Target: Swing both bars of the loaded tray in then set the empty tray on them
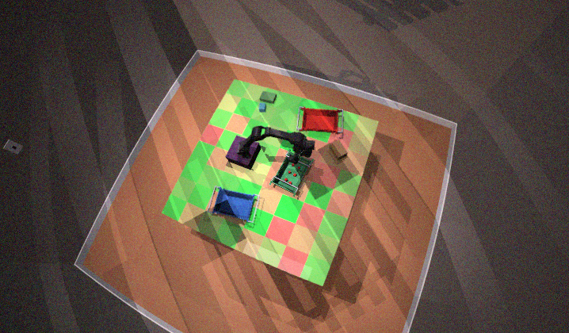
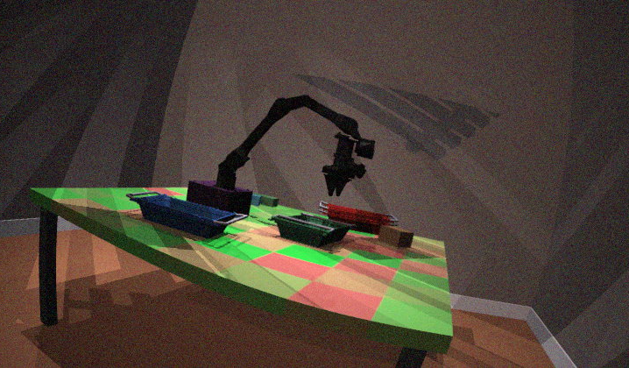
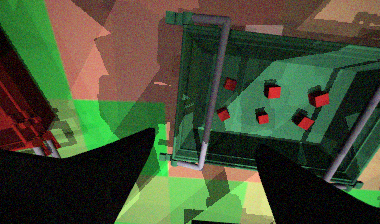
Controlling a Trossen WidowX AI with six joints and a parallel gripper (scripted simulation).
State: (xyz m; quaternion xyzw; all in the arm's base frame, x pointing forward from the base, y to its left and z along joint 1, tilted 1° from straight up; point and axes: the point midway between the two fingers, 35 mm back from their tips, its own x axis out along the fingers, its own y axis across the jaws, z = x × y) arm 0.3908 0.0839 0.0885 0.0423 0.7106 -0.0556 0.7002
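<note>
The blue tray lies 33 cm behind my gripper tip, 45 cm to the right of it and 10 cm below it. The rest, counted from my gripper tip: small blue block 44 cm behind, 36 cm to the left, 13 cm below; then green block 43 cm behind, 47 cm to the left, 13 cm below; then brown block 24 cm ahead, 18 cm to the left, 12 cm below.
</note>
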